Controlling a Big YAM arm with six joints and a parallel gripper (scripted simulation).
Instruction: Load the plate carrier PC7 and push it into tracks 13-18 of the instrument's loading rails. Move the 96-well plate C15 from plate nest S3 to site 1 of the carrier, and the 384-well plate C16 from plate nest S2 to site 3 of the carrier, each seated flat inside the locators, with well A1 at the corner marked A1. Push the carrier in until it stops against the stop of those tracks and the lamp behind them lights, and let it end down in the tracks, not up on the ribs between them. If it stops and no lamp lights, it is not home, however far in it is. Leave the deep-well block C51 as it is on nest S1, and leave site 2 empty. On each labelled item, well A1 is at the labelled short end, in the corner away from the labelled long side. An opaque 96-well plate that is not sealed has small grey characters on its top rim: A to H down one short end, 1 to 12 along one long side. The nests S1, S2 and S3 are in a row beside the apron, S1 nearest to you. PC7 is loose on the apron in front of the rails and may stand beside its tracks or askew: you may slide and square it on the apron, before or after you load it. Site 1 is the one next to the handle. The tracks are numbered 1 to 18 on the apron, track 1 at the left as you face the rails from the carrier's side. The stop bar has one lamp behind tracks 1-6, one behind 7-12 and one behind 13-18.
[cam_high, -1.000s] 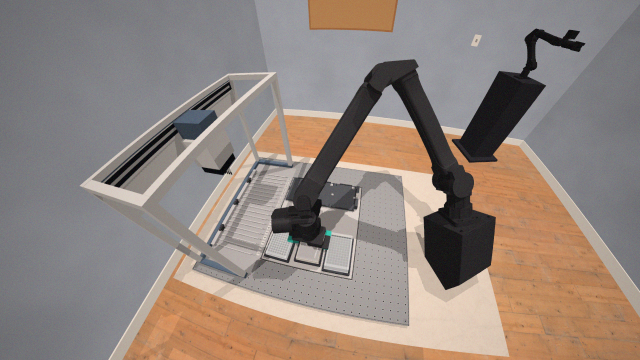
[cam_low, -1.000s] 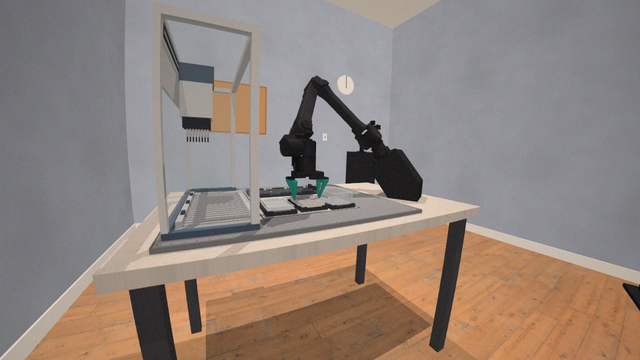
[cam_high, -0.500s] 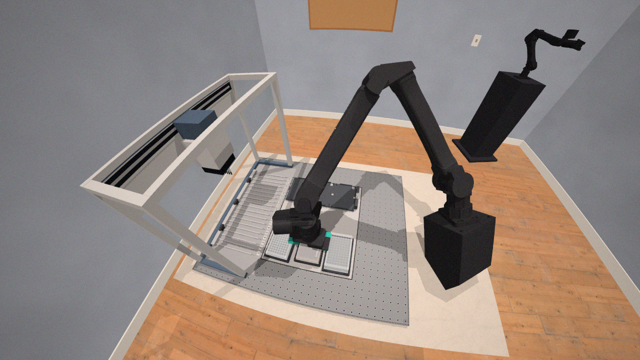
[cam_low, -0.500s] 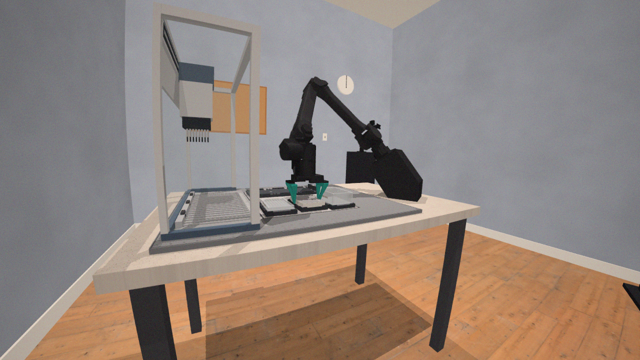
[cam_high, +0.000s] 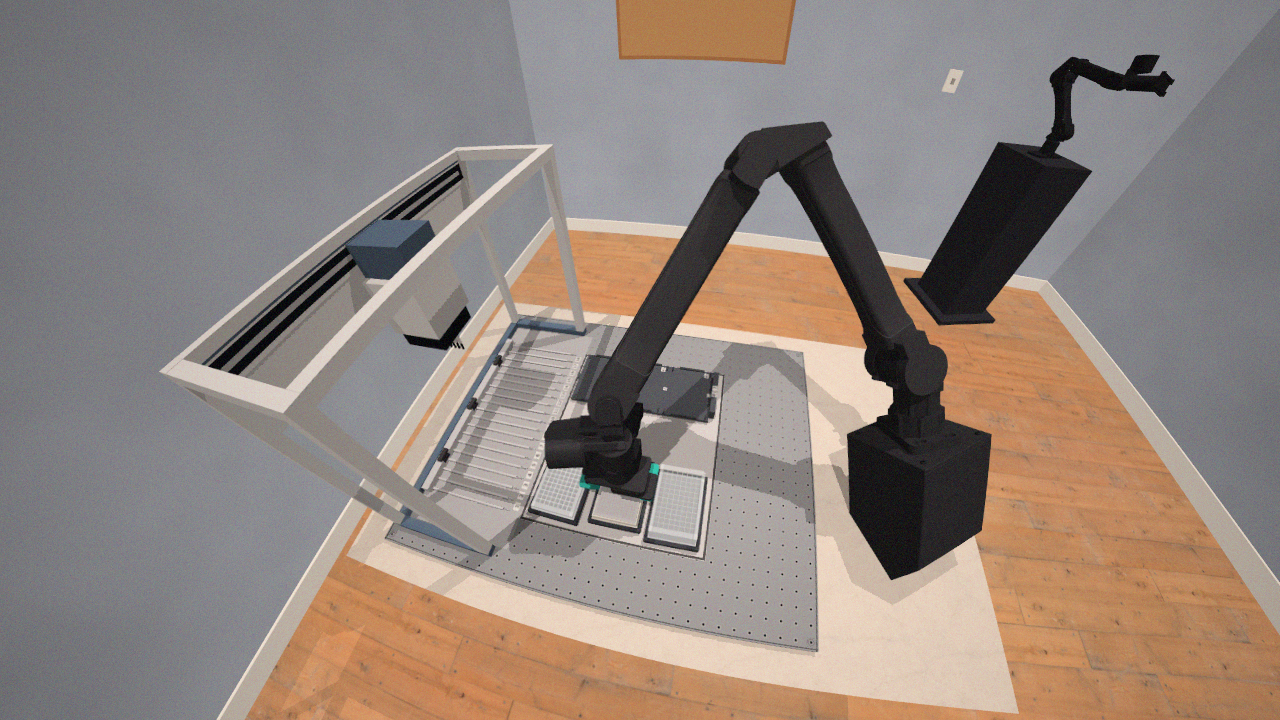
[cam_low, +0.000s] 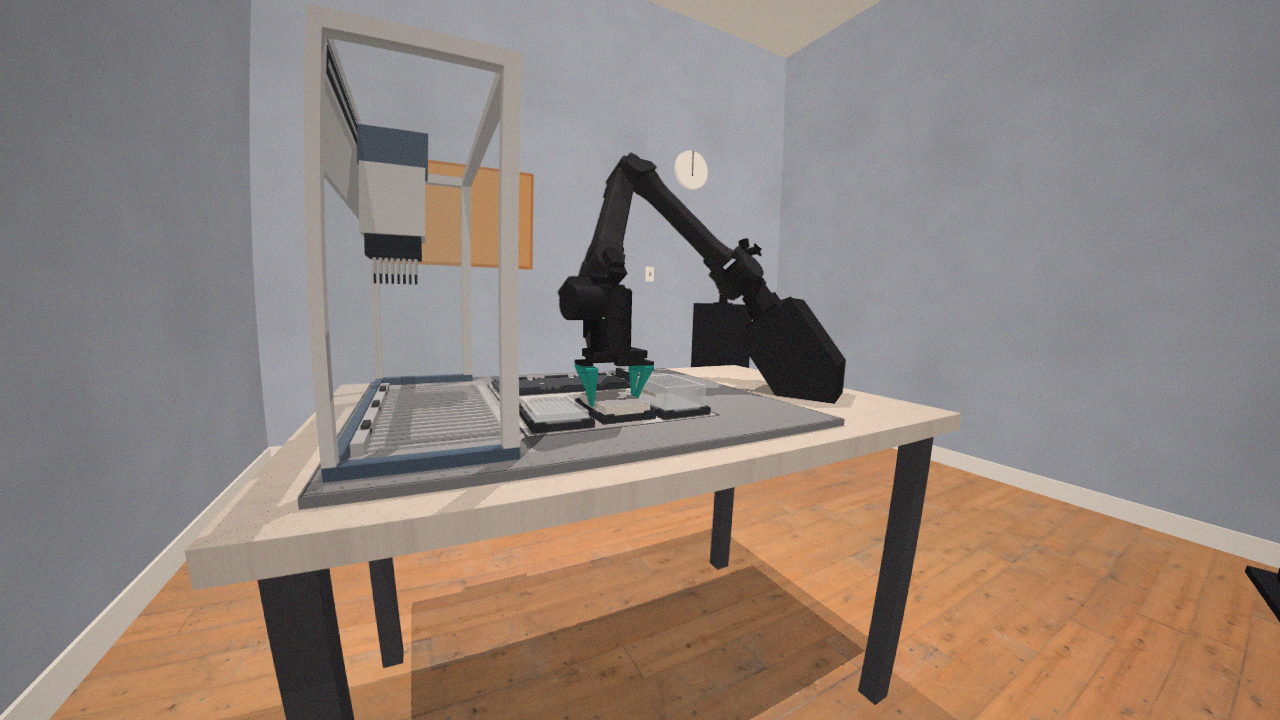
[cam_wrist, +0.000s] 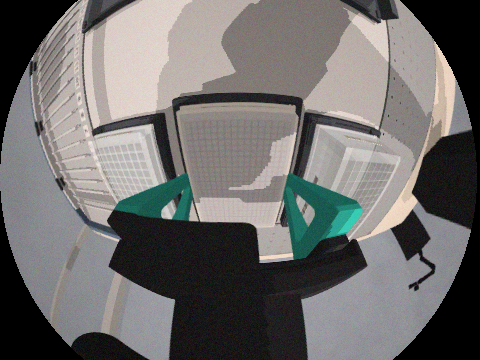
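My gripper is now 2 cm above the nest S2. Also, from my hand: dark plate carrier PC7 (5 cm behind, 25 cm to the right, 1 cm below); then 96-well plate C15 (11 cm ahead, 2 cm to the right); then nest S3 (11 cm ahead, 2 cm to the right, 2 cm below).
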